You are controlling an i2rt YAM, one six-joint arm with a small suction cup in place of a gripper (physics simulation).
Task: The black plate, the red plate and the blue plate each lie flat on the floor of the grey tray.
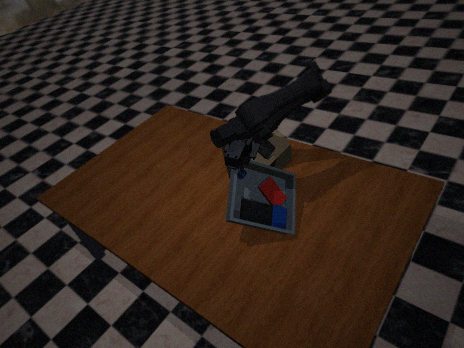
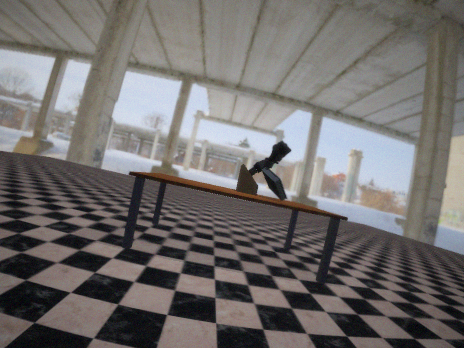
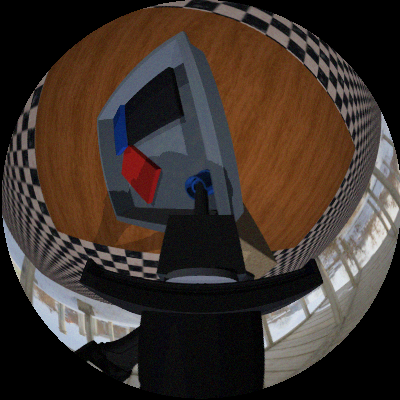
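Where they show: end effector, tool point: (image 1: 242,177) (image 2: 265,175) (image 3: 201,176); arm's base, origin of the base link: (image 1: 252,137) (image 2: 248,174).
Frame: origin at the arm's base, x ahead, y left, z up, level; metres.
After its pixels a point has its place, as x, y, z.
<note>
My suction cup (image 1: 242,174) @[0.222, 0.097, 0.005] (image 3: 199,185) @[0.222, 0.097, 0.005] is on the grey tray's floor near one corner. The grey tray (image 1: 261,230) @[0.308, 0.216, -0.117] (image 2: 274,184) @[0.339, 0.148, -0.051] (image 3: 212,115) @[0.293, 0.117, 0.049] hangs from it, steeply tilted, above the table. The black plate (image 1: 256,212) @[0.285, 0.185, -0.069] (image 3: 155,107) @[0.289, 0.169, -0.053] lies in the tray near the wall far from the cup. The blue plate (image 1: 279,217) @[0.238, 0.243, -0.116] (image 3: 120,130) @[0.243, 0.229, -0.095] is right beside it in the corner; whether they overlap is unclear. The red plate (image 1: 272,191) @[0.177, 0.186, -0.067] (image 3: 141,174) @[0.182, 0.174, -0.055] lies turned inside the tray, one corner at the other two plates. All three tilt with the tray.
A tan block (image 1: 282,154) @[-0.054, 0.097, -0.099] (image 2: 247,181) @[0.107, -0.020, -0.071] (image 3: 257,255) @[0.093, -0.051, 0.041] with a sloped face stands on the wooden table (image 1: 150,175) @[0.235, -0.447, -0.174] (image 2: 200,186) @[0.543, -0.410, -0.174] (image 3: 290,150) @[0.288, -0.217, -0.174], close behind the tray. The tray's shadow falls on the table below it. The black arm reaches over from behind.
</note>
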